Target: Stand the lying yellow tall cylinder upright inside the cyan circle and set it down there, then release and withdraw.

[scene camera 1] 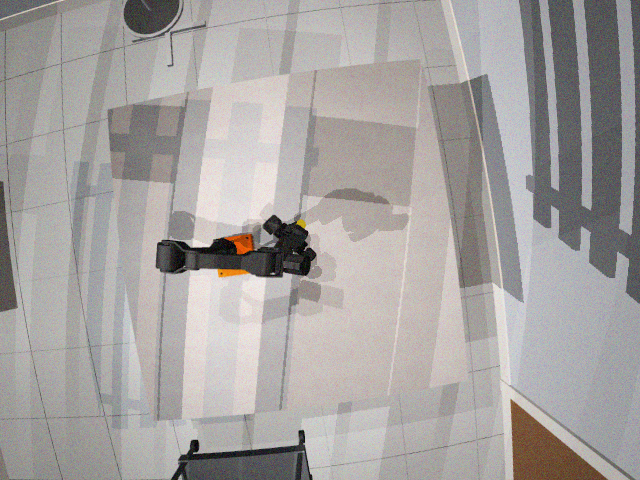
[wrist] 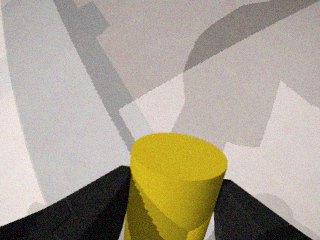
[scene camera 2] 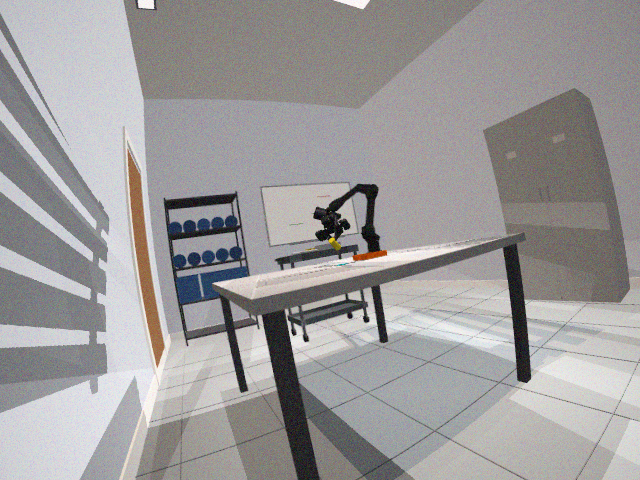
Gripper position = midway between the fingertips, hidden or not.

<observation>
My gripper point(scene camera 1: 299, 225) holds a yellow tall cylinder.
My gripper is seen too in the wrist view point(wrist: 174, 184).
</observation>
